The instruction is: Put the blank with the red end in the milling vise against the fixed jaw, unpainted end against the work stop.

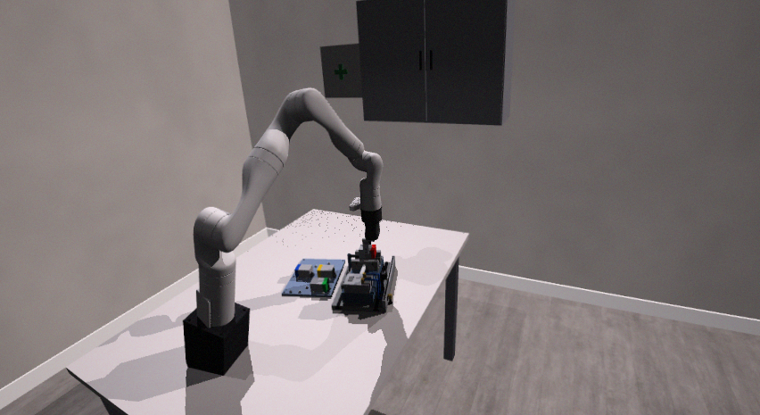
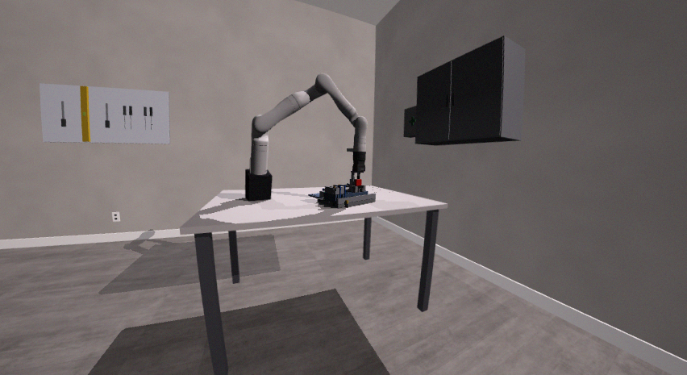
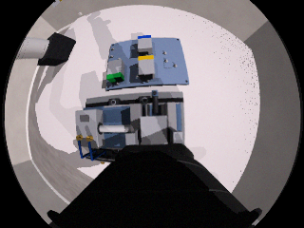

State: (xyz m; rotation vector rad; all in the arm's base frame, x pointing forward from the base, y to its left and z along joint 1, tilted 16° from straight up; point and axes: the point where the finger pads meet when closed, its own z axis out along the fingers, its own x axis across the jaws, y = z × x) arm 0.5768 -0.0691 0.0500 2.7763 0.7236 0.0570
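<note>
My hand is 60 mm past the vise, 30 mm to the left of it and 90 mm above it. The rest, counted from my hand: rail: 20 mm behind, 110 mm to the right, 100 mm below; yellow blank: 90 mm behind, 140 mm to the left, 110 mm below; green-ended blank: 170 mm behind, 100 mm to the left, 110 mm below.
</note>
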